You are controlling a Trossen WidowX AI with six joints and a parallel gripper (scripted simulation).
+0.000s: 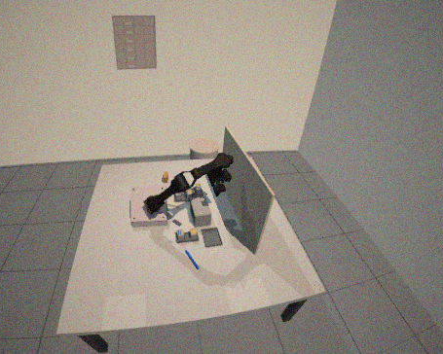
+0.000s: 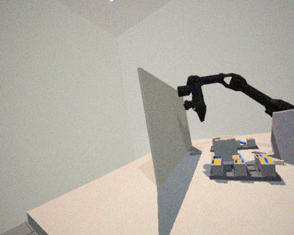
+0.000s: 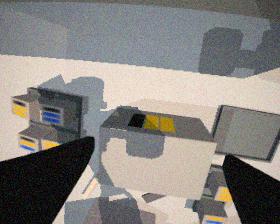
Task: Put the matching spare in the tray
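Right now my gripper tip is 9 cm past the grey spare, 24 cm to the right of it and 15 cm above it. Round my gripper tip: tall grey panel (15 cm ahead, 2 cm to the left, 2 cm above); grey mounted unit (8 cm behind, 1 cm to the right, 15 cm below); flat grey tray (2 cm behind, 18 cm to the right, 20 cm below).
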